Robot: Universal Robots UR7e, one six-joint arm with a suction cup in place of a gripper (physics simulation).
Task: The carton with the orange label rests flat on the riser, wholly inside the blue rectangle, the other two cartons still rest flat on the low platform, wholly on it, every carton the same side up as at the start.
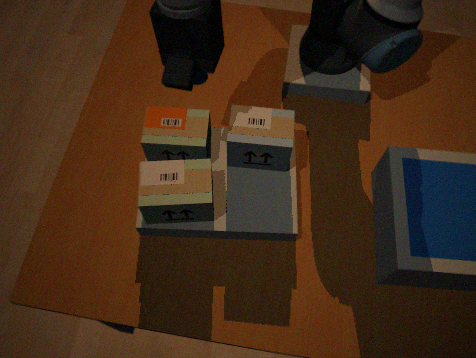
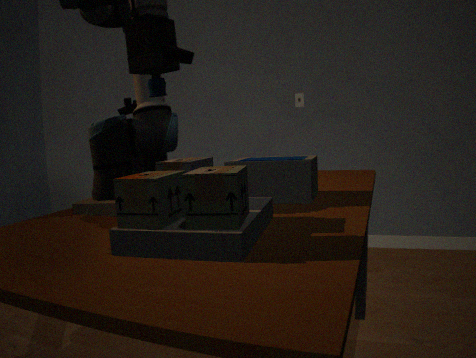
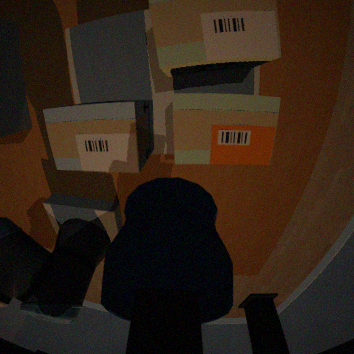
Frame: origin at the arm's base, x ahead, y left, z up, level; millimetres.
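Seen in the pictures: hand at its tool point: [image 1: 197, 76] [image 2: 158, 95] [image 3: 170, 217]; arm's base at its link origin: [image 1: 329, 52] [image 3: 85, 237].
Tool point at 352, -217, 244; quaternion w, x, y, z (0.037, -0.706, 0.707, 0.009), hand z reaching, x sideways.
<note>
Pixels of each thing's top centre, then the offset from my tool point to it, as dx, dy, dz. Level surfaces: height alone.
- carton with the orange label, top centre: [image 3: 226, 130] [image 2: 151, 174] [image 1: 175, 125] +14, -51, -149
- low platform at its top centre: [image 3: 159, 83] [image 2: 202, 211] [image 1: 219, 176] +56, +49, -237
- riser at its top centre: [image 1: 445, 207] [image 2: 273, 158] +42, +487, -165
- blue rectangle at its top centre: [image 1: 445, 207] [image 2: 273, 158] +42, +487, -165
- orange-brown table at its surface level: dz -285
The carton with the orange label [image 1: 198, 125] [image 2: 145, 200] [image 3: 192, 122] rests flat on the low platform [image 1: 260, 200] [image 2: 175, 243] [image 3: 110, 60], label up. A pale-labelled carton [image 1: 175, 187] [image 2: 215, 200] [image 3: 182, 27] stands close beside it. Another pale-labelled carton [image 1: 260, 152] [image 2: 187, 161] [image 3: 100, 127] stands across the platform. All three are upright. The riser [image 1: 386, 220] [image 2: 290, 181] [image 3: 10, 85] carries the blue rectangle [image 1: 445, 210] [image 2: 275, 158], with no carton on its visible part. My gripper [image 1: 201, 79] [image 2: 157, 95] [image 3: 170, 187], a suction cup, is open and empty, high above and behind the orange-labelled carton, touching nothing.
The arm's base stands on a grey plinth [image 1: 325, 89] [image 2: 95, 207] [image 3: 80, 212] behind the platform. The orange-brown table [image 1: 75, 240] [image 2: 200, 295] carries everything, and its edge shows at the left and front. Dark shadows lie between the platform and the riser.
</note>
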